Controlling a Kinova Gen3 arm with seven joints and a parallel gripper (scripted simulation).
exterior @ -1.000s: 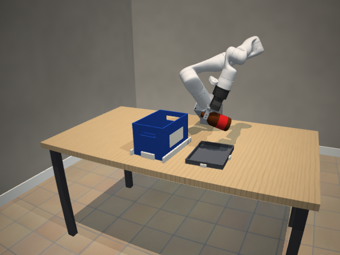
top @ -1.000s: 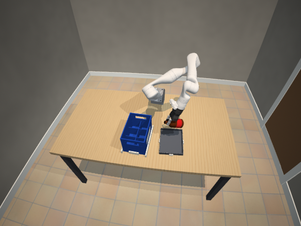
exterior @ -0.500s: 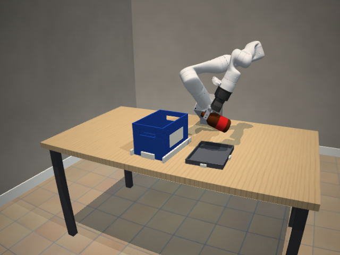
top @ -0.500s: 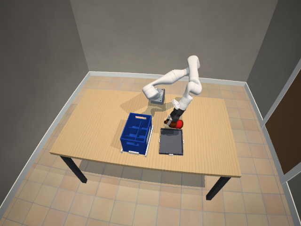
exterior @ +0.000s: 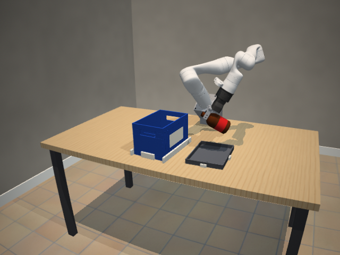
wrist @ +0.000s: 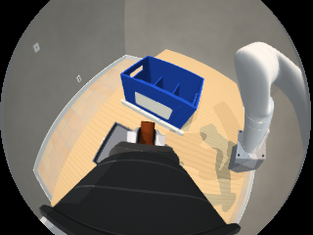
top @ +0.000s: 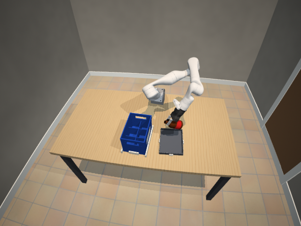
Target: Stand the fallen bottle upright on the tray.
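The brown bottle is 40 mm to the left of my hand and 30 mm below it. The rest, counted from my hand: blue crate (30 mm behind, 240 mm to the right, 120 mm below); dark grey tray (50 mm ahead, 30 mm to the left, 200 mm below).
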